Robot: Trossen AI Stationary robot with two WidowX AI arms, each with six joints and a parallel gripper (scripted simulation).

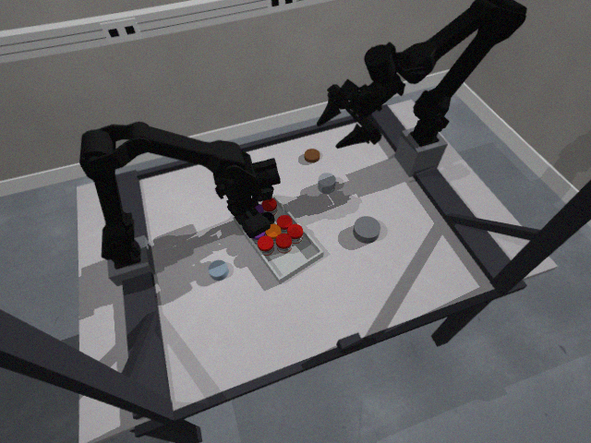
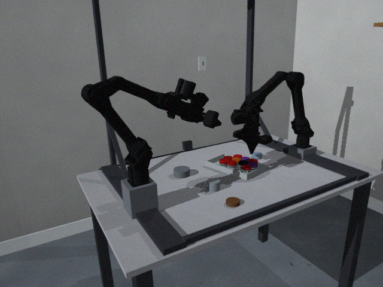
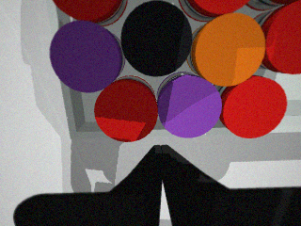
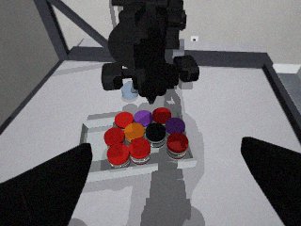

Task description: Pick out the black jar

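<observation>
My left gripper is now 8 cm above the purple jar, 2 cm to the left of it and 2 cm past it. Also, from my left hand: light blue cylinder 11 cm to the left, 9 cm below, 7 cm behind; black jar 8 cm below, 6 cm to the right, 1 cm ahead; orange jar 8 cm below, 6 cm to the right, 3 cm behind.
</observation>
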